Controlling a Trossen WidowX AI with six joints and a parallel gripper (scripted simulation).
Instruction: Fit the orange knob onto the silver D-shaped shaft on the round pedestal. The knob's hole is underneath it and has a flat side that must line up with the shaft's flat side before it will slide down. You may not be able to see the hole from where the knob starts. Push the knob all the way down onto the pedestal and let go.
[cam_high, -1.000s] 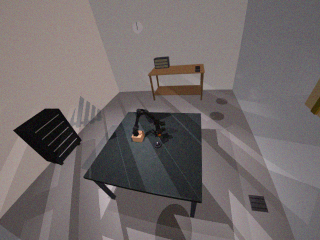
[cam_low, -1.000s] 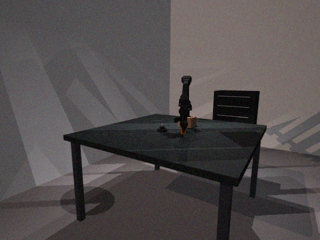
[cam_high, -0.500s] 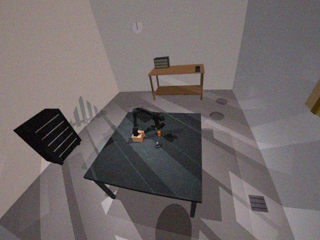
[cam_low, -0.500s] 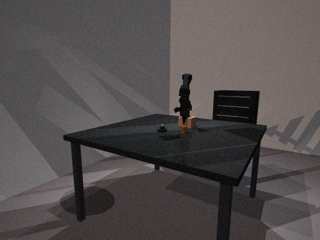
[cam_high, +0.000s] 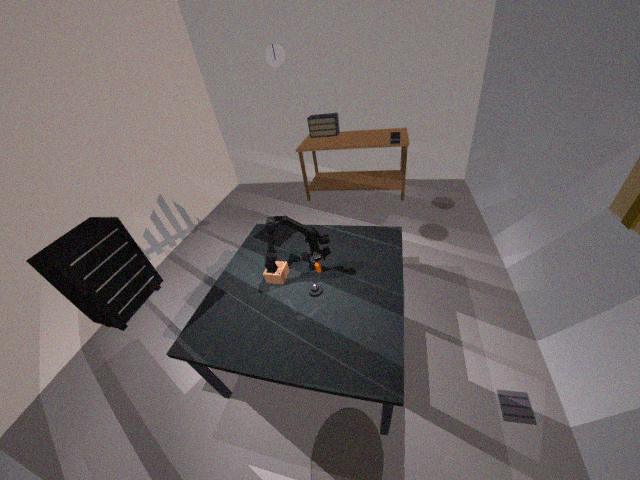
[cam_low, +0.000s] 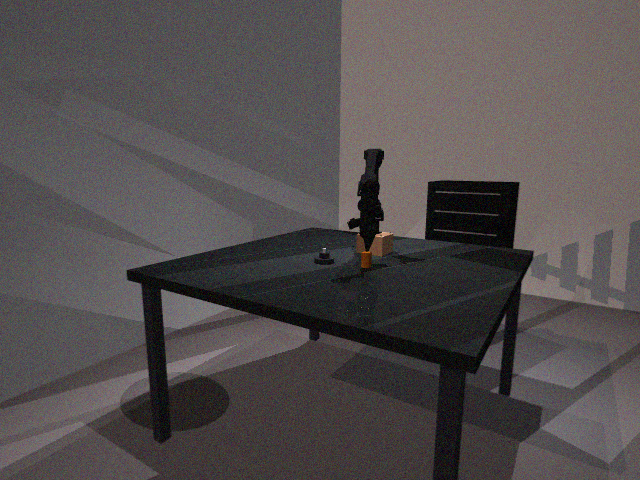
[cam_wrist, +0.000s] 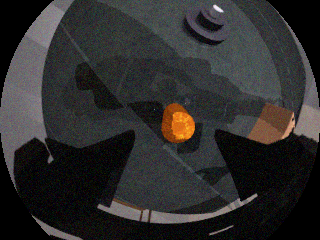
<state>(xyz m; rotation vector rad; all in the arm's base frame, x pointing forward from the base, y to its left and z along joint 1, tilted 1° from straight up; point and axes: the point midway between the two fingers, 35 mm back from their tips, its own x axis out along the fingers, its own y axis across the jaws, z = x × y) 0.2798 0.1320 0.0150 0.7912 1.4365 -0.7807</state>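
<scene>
The orange knob is 30 mm below my gripper tip. Also, from my gripper tip: round pedestal (180 mm to the right, 40 mm below, 40 mm ahead).
</scene>
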